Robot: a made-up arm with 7 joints.
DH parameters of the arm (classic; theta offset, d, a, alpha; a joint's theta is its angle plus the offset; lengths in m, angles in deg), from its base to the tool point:
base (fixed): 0 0.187 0 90
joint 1: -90 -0.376 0.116 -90
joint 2: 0 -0.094 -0.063 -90
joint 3: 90 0.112 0.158 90
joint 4: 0 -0.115 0.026 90
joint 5: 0 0.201 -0.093 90
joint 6: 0 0.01 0.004 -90
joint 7: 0 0.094 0.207 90
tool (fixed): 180 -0.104 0 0
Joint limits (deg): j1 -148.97..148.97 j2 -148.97..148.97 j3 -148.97..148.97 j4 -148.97..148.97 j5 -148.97..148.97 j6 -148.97..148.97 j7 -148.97..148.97
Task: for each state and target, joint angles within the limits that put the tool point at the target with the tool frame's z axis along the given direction. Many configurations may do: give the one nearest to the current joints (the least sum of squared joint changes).
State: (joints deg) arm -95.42 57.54 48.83 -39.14 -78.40 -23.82 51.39
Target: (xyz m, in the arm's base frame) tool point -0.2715 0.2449 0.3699 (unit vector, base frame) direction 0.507 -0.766 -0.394
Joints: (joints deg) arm -97.56 65.00 42.31 -54.69 -64.52 -26.19 71.35
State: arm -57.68 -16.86 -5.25 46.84 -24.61 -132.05 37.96
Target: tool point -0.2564 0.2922 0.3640 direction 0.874 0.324 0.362
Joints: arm -70.10 -45.46 -27.62 84.93 5.82 -148.97 40.60
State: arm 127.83 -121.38 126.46 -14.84 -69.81 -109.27 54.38
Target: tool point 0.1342 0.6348 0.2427 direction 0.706 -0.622 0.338
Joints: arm 99.24 -118.94 137.25 -38.45 -46.88 -103.11 52.72
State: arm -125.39 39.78 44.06 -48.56 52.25 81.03 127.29
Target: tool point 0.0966 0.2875 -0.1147 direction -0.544 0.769 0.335
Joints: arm -142.34 35.89 38.84 -59.20 70.02 56.74 141.96
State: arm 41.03 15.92 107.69 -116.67 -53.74 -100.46 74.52
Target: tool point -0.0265 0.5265 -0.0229 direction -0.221 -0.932 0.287
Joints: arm 33.31 46.73 104.92 -108.73 -44.35 -97.96 103.80
